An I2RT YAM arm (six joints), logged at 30 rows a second.
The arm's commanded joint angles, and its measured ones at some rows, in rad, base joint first. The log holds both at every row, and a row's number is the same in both.
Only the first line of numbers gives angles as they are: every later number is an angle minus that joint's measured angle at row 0.
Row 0, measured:
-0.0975 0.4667 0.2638 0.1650 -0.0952 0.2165
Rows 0 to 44, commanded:
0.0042 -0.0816 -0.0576 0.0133 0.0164 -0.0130
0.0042 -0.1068 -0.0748 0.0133 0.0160 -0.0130
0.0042 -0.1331 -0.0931 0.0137 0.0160 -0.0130
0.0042 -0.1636 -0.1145 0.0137 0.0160 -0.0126
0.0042 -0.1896 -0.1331 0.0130 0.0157 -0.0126
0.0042 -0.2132 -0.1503 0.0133 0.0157 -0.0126
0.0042 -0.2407 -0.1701 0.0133 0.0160 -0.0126
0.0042 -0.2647 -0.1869 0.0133 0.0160 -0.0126
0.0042 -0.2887 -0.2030 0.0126 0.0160 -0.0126
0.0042 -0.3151 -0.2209 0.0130 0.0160 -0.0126
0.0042 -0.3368 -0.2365 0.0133 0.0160 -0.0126
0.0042 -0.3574 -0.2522 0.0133 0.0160 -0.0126
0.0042 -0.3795 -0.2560 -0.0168 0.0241 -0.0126
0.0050 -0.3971 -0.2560 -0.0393 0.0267 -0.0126
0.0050 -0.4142 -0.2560 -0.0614 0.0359 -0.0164
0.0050 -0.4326 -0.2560 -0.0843 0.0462 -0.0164
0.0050 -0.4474 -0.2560 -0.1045 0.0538 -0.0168
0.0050 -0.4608 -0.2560 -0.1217 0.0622 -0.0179
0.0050 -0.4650 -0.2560 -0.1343 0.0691 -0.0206
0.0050 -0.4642 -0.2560 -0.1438 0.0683 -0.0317
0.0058 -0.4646 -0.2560 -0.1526 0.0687 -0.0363
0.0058 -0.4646 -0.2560 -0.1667 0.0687 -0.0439
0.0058 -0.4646 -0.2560 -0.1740 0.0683 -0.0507
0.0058 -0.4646 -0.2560 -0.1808 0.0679 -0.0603
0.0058 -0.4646 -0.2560 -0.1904 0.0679 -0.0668
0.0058 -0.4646 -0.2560 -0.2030 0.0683 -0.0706
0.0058 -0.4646 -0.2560 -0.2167 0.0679 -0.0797
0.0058 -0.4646 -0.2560 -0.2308 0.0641 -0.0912
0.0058 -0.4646 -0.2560 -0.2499 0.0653 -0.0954
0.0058 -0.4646 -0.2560 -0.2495 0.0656 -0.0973
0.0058 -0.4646 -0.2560 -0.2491 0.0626 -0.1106
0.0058 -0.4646 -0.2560 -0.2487 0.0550 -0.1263
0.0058 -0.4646 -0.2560 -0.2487 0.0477 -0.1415
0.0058 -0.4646 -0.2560 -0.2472 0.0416 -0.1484
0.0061 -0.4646 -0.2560 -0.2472 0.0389 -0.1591
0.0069 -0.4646 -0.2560 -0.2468 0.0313 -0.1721
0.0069 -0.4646 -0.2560 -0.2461 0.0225 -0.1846
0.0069 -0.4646 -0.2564 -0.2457 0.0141 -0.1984
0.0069 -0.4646 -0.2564 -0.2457 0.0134 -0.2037
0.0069 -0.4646 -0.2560 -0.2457 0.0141 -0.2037
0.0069 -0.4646 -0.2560 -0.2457 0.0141 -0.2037
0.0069 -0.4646 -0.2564 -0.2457 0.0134 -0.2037
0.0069 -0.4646 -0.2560 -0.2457 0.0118 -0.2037
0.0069 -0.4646 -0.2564 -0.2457 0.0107 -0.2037
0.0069 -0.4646 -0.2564 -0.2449 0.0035 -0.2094
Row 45, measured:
0.0004 -0.4539 -0.2453 -0.2514 0.0195 -0.1858
